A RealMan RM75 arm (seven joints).
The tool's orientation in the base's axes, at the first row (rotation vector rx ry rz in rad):
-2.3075, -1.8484, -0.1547
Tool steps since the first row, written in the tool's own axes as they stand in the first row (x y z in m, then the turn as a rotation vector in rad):
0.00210, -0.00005, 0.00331, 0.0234, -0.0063, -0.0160
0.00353, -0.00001, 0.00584, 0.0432, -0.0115, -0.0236
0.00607, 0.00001, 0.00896, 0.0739, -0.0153, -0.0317
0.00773, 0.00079, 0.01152, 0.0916, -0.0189, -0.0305
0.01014, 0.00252, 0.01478, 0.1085, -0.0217, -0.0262
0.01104, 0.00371, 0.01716, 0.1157, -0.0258, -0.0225
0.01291, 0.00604, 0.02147, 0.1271, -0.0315, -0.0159
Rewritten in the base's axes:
0.00031, 0.00270, -0.00283, -0.0005, 0.0204, 0.0206
0.00059, 0.00457, -0.00503, -0.0009, 0.0389, 0.0323
0.00107, 0.00764, -0.00759, 0.0024, 0.0674, 0.0464
0.00212, 0.00958, -0.00984, 0.0028, 0.0853, 0.0490
0.00423, 0.01219, -0.01269, 0.0037, 0.1029, 0.0482
0.00552, 0.01329, -0.01493, 0.0012, 0.1114, 0.0463
0.00807, 0.01547, -0.01897, -0.0021, 0.1249, 0.0425

